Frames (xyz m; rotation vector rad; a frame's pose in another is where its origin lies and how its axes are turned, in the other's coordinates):
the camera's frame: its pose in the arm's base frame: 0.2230 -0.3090 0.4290 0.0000 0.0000 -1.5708
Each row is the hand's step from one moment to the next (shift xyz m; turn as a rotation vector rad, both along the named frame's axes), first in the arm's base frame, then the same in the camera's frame.
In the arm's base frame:
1: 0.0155 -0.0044 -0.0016 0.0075 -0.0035 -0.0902
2: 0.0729 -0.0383 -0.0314 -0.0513 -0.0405 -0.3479
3: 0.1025 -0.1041 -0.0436 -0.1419 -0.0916 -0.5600
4: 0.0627 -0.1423 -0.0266 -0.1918 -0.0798 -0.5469
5: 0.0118 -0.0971 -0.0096 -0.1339 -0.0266 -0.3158
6: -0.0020 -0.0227 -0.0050 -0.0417 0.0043 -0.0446
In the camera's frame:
1: 0.0044 0.0155 -0.0016 0.0035 0.0075 -0.0902
2: 0.0383 0.0729 -0.0314 0.0405 -0.0513 -0.3479
3: 0.1041 0.1025 -0.0436 0.0916 -0.1419 -0.5600
4: 0.1423 0.0627 -0.0266 0.0798 -0.1918 -0.5469
5: 0.0971 0.0118 -0.0096 0.0266 -0.1339 -0.3158
6: 0.0227 -0.0020 -0.0050 -0.0043 -0.0417 -0.0446

